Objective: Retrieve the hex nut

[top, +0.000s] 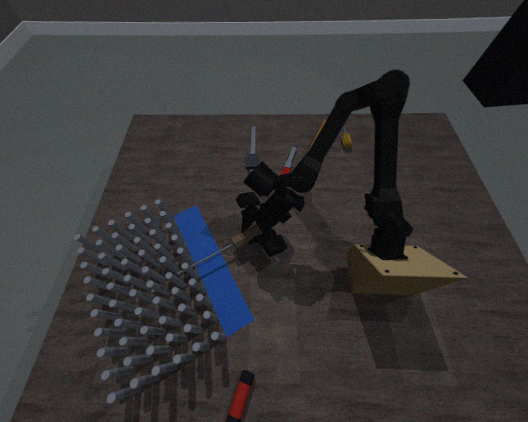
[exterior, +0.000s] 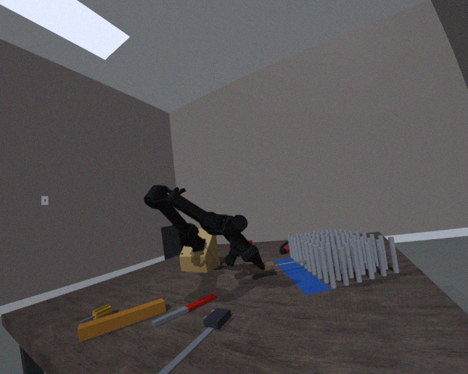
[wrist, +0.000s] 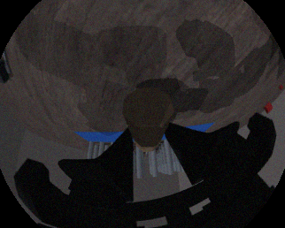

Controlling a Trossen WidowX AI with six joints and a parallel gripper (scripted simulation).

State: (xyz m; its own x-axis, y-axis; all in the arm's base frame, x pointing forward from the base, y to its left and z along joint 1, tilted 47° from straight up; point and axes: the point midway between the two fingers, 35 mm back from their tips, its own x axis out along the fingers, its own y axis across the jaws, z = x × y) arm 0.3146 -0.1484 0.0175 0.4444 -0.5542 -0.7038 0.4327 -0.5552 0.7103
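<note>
My gripper tip is 11 cm short of the blue taped strip, 5 cm to the right of it and 3 cm above it. From my gripper tip the other things lie so: yellow tool: 40 cm behind, 38 cm to the right, 2 cm below; orange block: 29 cm behind, 37 cm to the right, 2 cm below; hook tool: 9 cm ahead, 4 cm to the left.
</note>
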